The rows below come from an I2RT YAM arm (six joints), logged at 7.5 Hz.
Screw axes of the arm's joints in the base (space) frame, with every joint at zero. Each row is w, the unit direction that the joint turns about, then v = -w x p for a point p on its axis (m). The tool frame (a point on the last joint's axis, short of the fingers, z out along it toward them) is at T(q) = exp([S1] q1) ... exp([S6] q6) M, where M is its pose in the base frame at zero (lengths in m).
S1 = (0, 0, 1, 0, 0, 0)
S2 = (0, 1, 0, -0.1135, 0, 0.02)
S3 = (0, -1, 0, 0.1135, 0, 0.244)
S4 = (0, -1, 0, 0.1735, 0, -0.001)
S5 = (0, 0, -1, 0, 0.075, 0)
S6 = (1, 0, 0, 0, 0.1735, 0)
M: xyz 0.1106 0 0.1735 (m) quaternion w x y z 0.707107 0 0.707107 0
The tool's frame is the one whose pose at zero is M.
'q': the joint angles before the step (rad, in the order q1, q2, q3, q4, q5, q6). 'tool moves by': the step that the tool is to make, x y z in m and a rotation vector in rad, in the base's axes. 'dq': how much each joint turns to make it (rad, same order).
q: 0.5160, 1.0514, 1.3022, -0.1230, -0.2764, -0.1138
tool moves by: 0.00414, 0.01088, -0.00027, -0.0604, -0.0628, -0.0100
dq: 0.0381, 0.0301, 0.0117, 0.0181, 0.0371, -0.0925
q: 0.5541, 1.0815, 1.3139, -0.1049, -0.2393, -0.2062
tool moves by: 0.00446, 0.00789, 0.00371, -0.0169, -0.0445, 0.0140
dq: 0.0183, 0.0313, 0.0219, 0.0287, -0.0009, -0.0394
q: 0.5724, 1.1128, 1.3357, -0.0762, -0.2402, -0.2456
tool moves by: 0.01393, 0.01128, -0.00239, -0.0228, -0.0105, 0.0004
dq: 0.0082, 0.0584, 0.0243, 0.0242, 0.0042, -0.0264
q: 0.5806, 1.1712, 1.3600, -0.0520, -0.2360, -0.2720
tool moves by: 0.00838, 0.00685, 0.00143, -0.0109, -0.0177, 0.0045
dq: 0.0038, 0.0392, 0.0267, 0.0167, -0.0033, -0.0191
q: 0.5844, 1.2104, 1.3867, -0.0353, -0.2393, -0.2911
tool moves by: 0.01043, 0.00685, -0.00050, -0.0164, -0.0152, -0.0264
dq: 0.0031, 0.0423, 0.0251, 0.0149, 0.0262, -0.0266
